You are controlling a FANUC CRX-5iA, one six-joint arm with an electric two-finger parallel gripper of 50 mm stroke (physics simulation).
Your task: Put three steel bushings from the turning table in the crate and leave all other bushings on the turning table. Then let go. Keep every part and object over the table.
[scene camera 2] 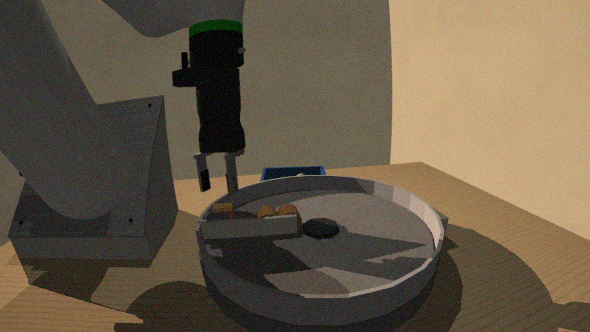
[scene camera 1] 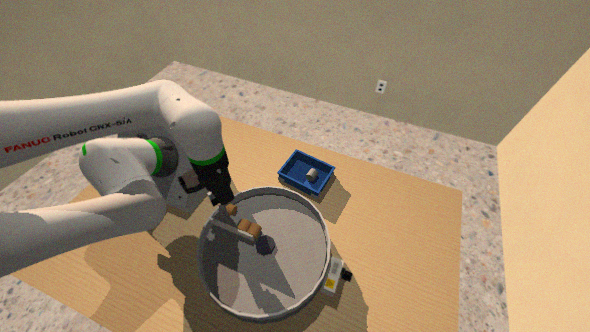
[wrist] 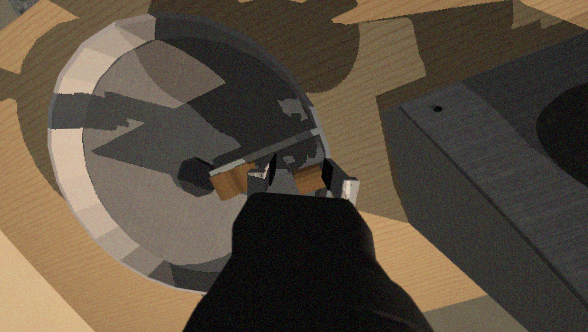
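Observation:
A steel bushing lies in the blue crate behind the turning table. Two copper-coloured bushings lie side by side against the grey bar's inner end. Another copper-coloured bushing lies near the table's left rim. My gripper is open and empty, above the left rim area. Steel bushings on the turning table cannot be made out clearly; the fingers and shadow hide part of that area.
The grey bar runs from the left rim towards the dark hub. A control box sits at the turning table's right. The robot's base stands at the left in scene view 2.

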